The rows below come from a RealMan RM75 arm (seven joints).
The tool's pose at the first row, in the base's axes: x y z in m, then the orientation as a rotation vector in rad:
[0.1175, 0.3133, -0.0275, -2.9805, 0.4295, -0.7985]
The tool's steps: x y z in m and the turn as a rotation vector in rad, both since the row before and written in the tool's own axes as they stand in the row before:
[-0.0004, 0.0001, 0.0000, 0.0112, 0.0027, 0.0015]
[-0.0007, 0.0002, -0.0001, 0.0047, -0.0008, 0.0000]
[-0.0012, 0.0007, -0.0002, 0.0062, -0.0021, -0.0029]
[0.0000, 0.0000, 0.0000, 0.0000, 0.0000, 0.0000]
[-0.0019, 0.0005, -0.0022, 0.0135, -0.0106, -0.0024]
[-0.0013, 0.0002, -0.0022, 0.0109, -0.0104, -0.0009]
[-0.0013, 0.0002, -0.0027, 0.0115, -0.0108, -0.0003]
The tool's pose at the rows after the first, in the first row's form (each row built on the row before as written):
[0.1171, 0.3133, -0.0277, -2.9688, 0.4259, -0.8022]
[0.1164, 0.3133, -0.0280, -2.9647, 0.4234, -0.8009]
[0.1151, 0.3130, -0.0285, -2.9609, 0.4158, -0.7978]
[0.1151, 0.3130, -0.0285, -2.9609, 0.4158, -0.7978]
[0.1123, 0.3131, -0.0276, -2.9524, 0.4047, -0.7816]
[0.1101, 0.3133, -0.0263, -2.9455, 0.3972, -0.7657]
[0.1076, 0.3134, -0.0246, -2.9378, 0.3903, -0.7492]

